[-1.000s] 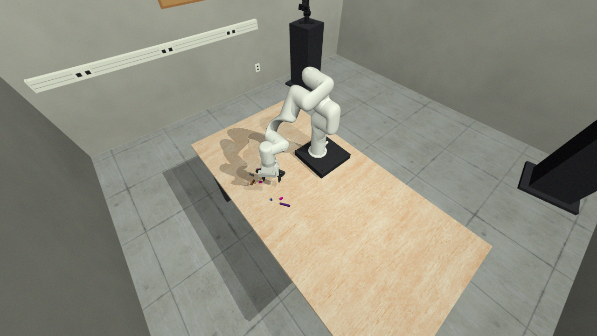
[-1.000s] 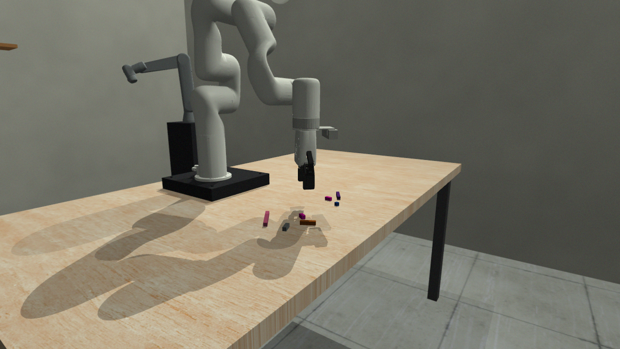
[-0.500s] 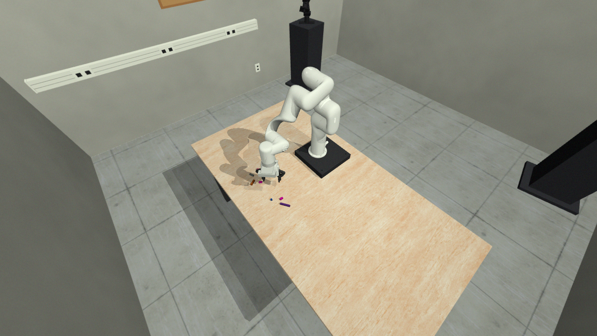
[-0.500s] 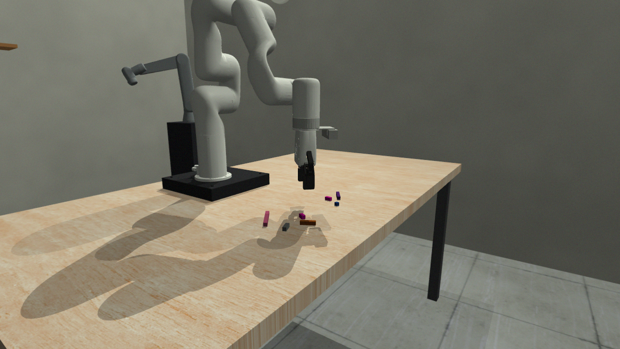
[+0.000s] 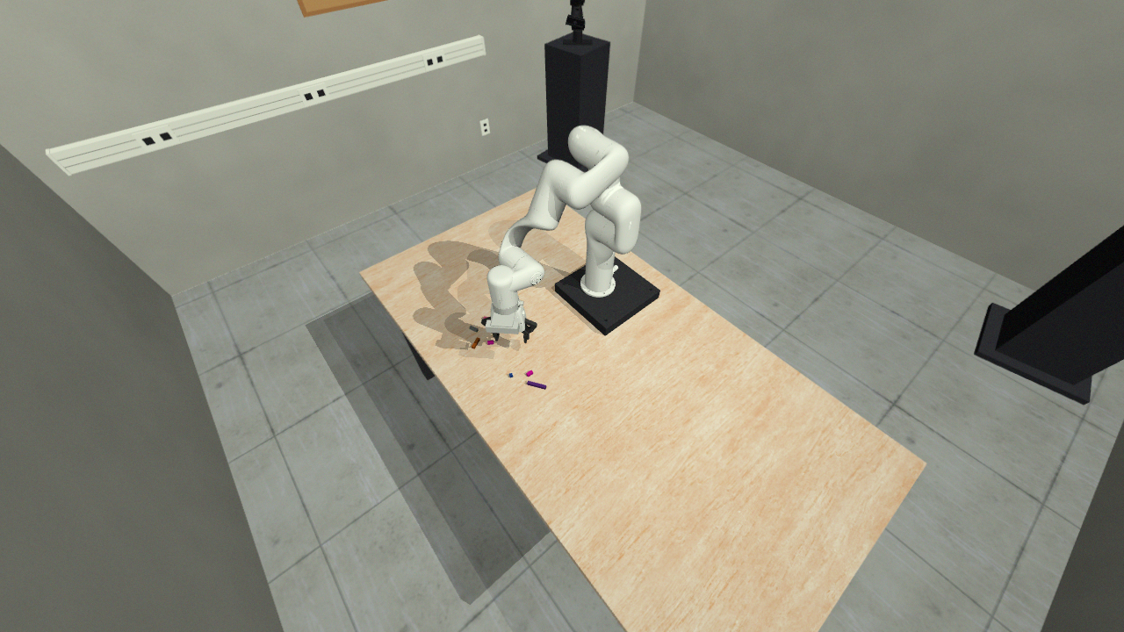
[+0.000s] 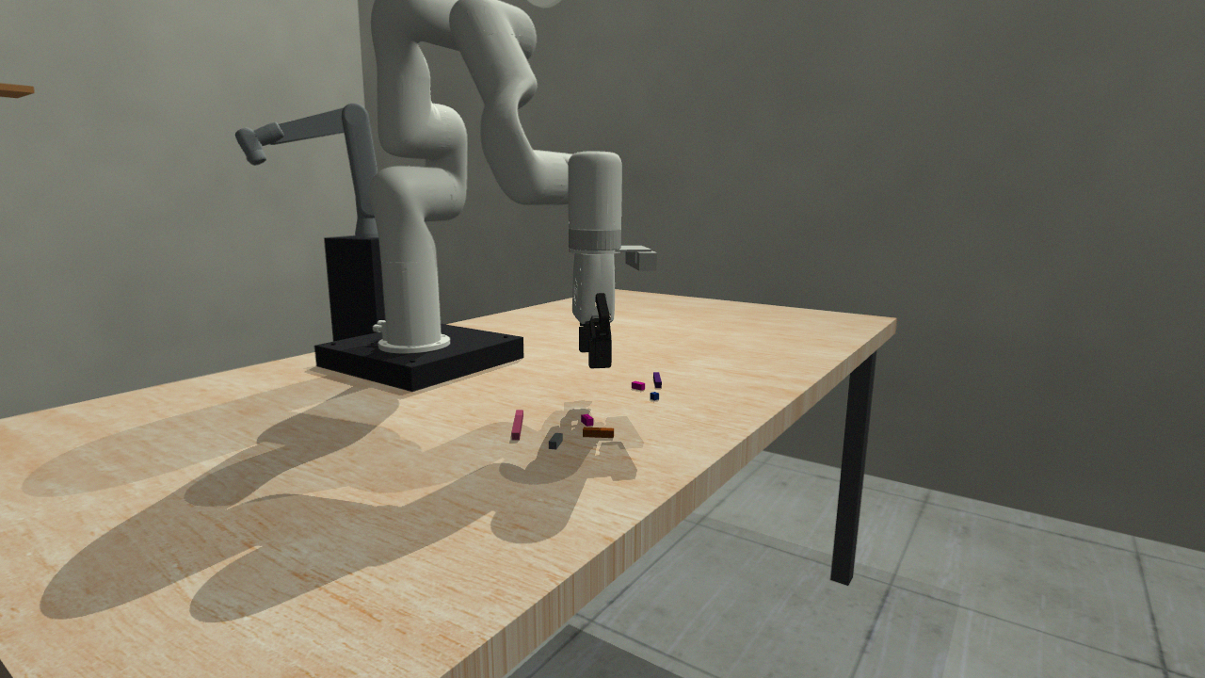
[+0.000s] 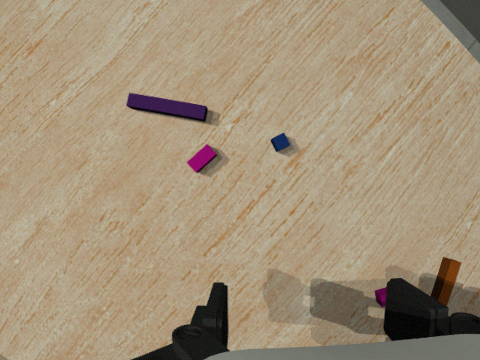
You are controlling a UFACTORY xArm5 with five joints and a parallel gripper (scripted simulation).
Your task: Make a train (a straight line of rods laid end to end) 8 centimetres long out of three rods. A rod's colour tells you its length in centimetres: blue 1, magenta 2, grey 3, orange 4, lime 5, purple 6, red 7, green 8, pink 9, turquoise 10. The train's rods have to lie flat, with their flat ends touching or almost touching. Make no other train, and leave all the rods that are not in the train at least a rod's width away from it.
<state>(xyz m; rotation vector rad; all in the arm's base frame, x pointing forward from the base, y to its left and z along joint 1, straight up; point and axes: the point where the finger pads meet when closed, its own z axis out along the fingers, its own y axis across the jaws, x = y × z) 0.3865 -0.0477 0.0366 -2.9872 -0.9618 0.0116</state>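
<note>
My hand is 50 mm short of the purple rod, 150 mm to the right of it and 70 mm above it. Also, from my hand: orange rod (60 mm ahead, 120 mm to the right, 70 mm below); then pink rod (50 mm behind, 140 mm to the right, 70 mm below); then blue rod (70 mm ahead, 60 mm to the left, 70 mm below).
</note>
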